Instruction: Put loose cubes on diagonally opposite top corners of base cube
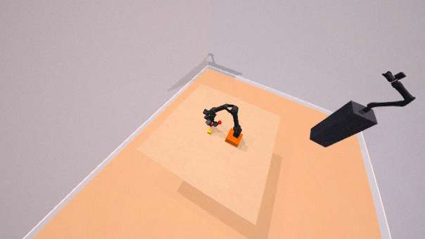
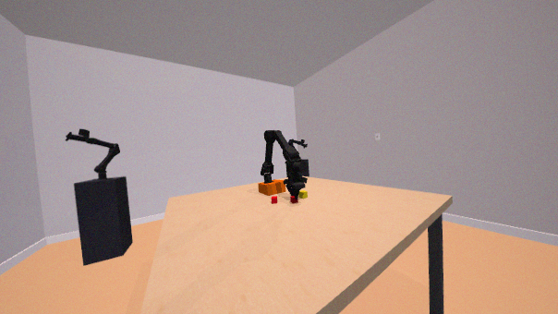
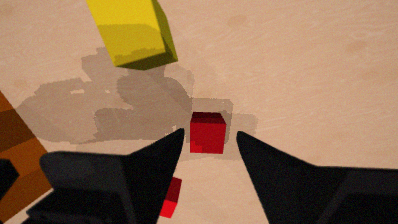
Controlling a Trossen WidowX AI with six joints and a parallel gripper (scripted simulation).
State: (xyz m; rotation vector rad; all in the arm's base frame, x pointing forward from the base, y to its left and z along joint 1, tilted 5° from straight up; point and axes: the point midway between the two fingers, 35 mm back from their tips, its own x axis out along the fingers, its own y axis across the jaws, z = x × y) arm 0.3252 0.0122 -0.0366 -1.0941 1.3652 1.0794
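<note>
Right now my gripper tip is 9 cm to the right of the yellow base cube and 4 cm past it.
</note>
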